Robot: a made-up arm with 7 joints.
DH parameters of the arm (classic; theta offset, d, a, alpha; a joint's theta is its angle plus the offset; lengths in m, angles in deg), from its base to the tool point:
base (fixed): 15.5 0 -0.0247 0
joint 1: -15.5 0.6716 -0.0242 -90
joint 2: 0 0.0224 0.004 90
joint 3: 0 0.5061 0.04 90
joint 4: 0 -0.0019 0.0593 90
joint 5: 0 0.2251 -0.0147 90
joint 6: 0 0.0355 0.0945 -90
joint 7: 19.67 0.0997 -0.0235 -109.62
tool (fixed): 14.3 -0.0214 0 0
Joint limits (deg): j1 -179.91..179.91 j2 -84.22..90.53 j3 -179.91..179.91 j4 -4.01..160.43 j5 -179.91..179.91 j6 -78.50..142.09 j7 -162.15..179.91
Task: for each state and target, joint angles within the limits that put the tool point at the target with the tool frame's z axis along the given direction. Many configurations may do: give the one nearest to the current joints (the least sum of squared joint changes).
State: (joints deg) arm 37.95 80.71 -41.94 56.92 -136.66 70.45 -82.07
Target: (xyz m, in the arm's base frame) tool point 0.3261 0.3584 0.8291 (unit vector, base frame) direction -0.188 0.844 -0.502
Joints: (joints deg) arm 72.72 37.98 -26.99 61.60 -117.70 70.02 -63.89
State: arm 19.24 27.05 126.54 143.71 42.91 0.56 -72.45
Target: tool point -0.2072 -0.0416 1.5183 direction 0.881 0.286 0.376
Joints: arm 42.71 -2.53 134.48 151.98 4.46 13.64 -93.23
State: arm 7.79 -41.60 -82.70 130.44 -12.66 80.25 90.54
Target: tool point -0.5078 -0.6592 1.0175 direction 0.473 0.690 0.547
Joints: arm 37.63 -66.02 -95.88 148.31 -4.17 64.55 127.22
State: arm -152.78 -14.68 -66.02 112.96 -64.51 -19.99 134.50
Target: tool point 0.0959 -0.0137 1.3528 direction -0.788 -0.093 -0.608
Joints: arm -146.44 -25.28 -26.50 109.14 -67.25 -58.32 132.87
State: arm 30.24 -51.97 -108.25 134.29 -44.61 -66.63 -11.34
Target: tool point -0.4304 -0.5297 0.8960 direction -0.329 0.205 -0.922
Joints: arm 29.54 -66.29 -116.96 81.48 -16.23 -63.30 0.65
